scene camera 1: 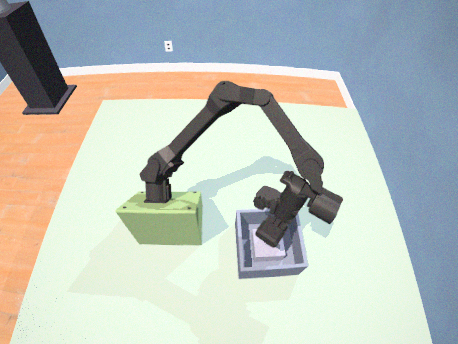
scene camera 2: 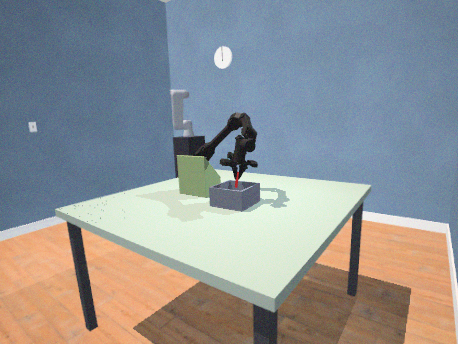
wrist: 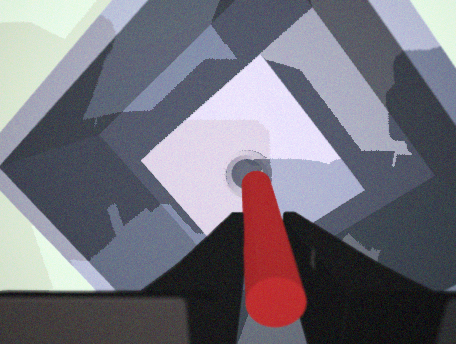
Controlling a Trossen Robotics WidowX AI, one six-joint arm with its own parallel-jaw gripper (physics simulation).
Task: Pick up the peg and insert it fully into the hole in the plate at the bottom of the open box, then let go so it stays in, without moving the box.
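Places are measured from the arm's base along level axes (x ahead, y left, z up), in centimetres.
Where they show: gripper, fingertip midpoint: [scene camera 1: 274,229] [scene camera 2: 236,179] [wrist: 262,223]; arm's base, link origin: [scene camera 1: 158,199] [scene camera 2: 197,165].
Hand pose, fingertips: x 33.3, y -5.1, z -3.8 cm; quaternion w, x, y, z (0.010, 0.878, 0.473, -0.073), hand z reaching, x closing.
Things, the pixels of their centre, and the offset from my fingertips. Level surfaces: height alone.
- red peg, body centre: [wrist: 262,223] [scene camera 2: 236,179] dx +0.0, dy +0.0, dz +0.0 cm
- open grey-blue box, body centre: [wrist: 248,170] [scene camera 1: 268,243] [scene camera 2: 235,194] dx -0.4, dy -1.3, dz -7.6 cm
- pale square plate, body centre: [wrist: 251,163] [scene camera 1: 267,244] dx -0.4, dy -1.3, dz -9.0 cm
- table top, surface height: dz -12.5 cm
My gripper [scene camera 2: 238,175] [wrist: 262,223] is shut on the red peg [scene camera 2: 236,181] [wrist: 262,235]. In scene camera 1 the hand hides the fingers and the peg. The peg points down, and its lower part is below the box's rim line in scene camera 2. The open grey-blue box [scene camera 1: 270,273] [scene camera 2: 226,198] [wrist: 47,85] stands on the table. The pale square plate [scene camera 1: 269,254] [wrist: 295,120] lies at its bottom. The round hole [wrist: 240,172] shows in the wrist view, partly covered by the peg's tip. Whether the tip touches the plate cannot be told.
A green block [scene camera 1: 167,225] [scene camera 2: 192,175] bears the arm's base, beside the box. The box's walls surround the plate on all sides. The table top [scene camera 1: 150,310] [scene camera 2: 200,250] is pale green. A dark pedestal [scene camera 1: 35,60] stands behind the table.
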